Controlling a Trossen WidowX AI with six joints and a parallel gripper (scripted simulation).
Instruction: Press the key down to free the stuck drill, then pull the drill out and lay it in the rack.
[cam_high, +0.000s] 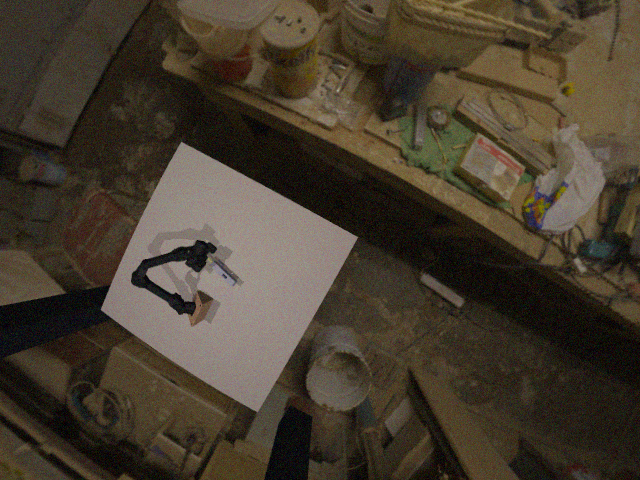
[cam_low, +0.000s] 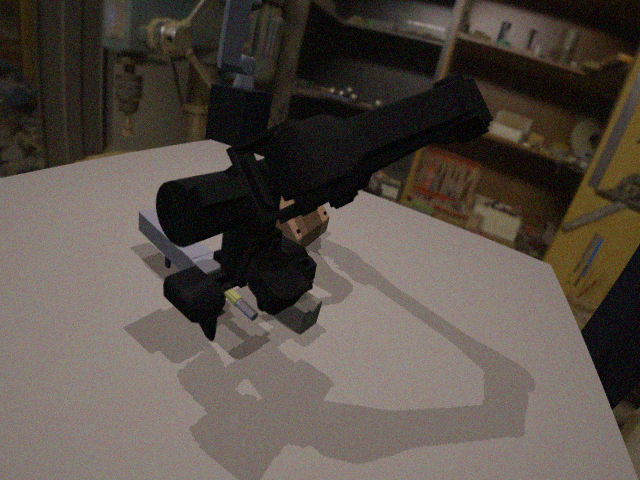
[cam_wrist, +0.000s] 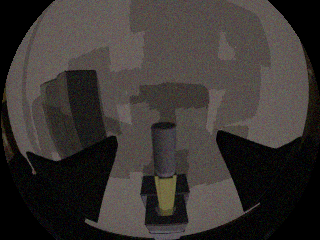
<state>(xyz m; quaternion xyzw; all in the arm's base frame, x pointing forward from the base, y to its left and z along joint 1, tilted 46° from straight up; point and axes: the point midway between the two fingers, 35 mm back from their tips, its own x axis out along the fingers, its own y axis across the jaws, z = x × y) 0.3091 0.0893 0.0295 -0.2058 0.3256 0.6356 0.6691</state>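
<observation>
Right now the drill is 4 cm to the right of my gripper tip, 4 cm above it and 1 cm behind it. Round my gripper tip: grey housing: 14 cm to the right, 4 cm above, 3 cm behind; dark key: 16 cm to the right, 4 cm above, 3 cm behind.
</observation>
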